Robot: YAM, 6 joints.
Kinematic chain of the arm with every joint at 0, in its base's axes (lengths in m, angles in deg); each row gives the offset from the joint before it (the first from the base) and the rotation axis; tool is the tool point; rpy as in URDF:
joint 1: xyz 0 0 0.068 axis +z
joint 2: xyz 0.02 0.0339 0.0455 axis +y
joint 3: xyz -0.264 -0.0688 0 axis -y
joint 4: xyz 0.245 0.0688 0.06 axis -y
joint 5: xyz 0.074 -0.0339 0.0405 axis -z
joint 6: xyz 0.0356 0 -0.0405 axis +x
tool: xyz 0 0 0 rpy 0 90 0
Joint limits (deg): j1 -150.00..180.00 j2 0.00..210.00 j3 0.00..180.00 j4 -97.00..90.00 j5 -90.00..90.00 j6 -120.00..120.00
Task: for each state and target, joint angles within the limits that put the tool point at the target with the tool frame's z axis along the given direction. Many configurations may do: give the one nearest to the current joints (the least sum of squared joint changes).
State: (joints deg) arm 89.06 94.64 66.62 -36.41 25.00 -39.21
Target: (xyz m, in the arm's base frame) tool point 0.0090 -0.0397 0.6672 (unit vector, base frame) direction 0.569 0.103 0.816
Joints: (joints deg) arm 75.45 53.37 113.12 13.70 31.66 -39.21
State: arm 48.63 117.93 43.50 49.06 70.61 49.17
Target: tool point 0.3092 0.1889 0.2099 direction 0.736 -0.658 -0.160
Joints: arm 36.88 100.87 61.23 0.10 75.44 49.17
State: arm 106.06 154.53 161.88 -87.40 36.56 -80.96
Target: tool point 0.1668 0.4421 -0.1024 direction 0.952 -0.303 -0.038
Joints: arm 73.65 190.52 152.72 -83.02 87.46 -80.96
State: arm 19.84 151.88 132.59 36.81 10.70 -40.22
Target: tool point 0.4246 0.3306 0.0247 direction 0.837 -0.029 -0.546
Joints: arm 40.03 152.03 103.34 7.41 34.10 -40.22
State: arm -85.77 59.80 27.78 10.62 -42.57 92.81
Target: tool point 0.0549 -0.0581 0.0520 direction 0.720 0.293 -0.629
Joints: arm -66.87 74.17 0.11 -14.72 -51.01 92.81
